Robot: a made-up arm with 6 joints.
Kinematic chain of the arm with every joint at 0, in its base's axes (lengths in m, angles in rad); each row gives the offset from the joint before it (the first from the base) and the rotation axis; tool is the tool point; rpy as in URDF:
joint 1: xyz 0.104 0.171 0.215 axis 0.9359 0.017 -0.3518
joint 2: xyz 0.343 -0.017 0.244 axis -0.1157 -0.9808 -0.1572
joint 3: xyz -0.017 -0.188 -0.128 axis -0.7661 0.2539 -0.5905
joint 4: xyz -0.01 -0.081 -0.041 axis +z
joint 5: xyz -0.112 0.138 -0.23 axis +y
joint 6: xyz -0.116 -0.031 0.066 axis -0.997 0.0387 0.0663
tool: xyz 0.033 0.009 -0.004 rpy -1.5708 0 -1.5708
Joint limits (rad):
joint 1: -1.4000..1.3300
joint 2: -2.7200..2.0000
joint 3: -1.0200..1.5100
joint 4: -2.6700..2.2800
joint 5: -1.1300..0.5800
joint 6: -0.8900..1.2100
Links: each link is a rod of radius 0.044 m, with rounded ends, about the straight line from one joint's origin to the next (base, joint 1, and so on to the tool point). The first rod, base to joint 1, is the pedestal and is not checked.
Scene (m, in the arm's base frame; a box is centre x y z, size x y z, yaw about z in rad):
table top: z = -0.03
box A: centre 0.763 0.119 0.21 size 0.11 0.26 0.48 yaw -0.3
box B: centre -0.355 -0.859 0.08 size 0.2 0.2 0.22 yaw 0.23
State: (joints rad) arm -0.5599 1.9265 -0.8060 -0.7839 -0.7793 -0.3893
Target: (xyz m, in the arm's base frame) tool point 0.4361 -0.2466 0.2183
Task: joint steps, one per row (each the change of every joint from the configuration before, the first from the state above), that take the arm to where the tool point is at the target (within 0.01 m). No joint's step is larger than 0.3 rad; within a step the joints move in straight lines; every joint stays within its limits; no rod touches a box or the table.
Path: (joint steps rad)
1: -0.0662 -0.1071 0.2867 -0.1743 -0.0458 0.0098
2: -0.0661 -0.1070 0.2866 -0.1742 -0.0458 0.0098
3: -0.0662 -0.1071 0.2867 -0.1743 -0.0458 0.0098
4: -0.0662 -0.1071 0.2867 -0.1743 -0.0459 0.0098
5: -0.0662 -0.1070 0.2867 -0.1742 -0.0458 0.0098
6: -0.0661 -0.1071 0.2866 -0.1743 -0.0458 0.0098
7: -0.0662 -0.1071 0.2867 -0.1742 -0.0458 0.0098
8: 0.1631 -0.2509 0.0610 0.1569 -0.0075 0.0025
9: 0.1630 -0.2509 0.0611 0.1570 -0.0075 0.0024
10: 0.1631 -0.2510 0.0610 0.1570 -0.0075 0.0025
11: 0.1631 -0.2509 0.0610 0.1570 -0.0075 0.0024

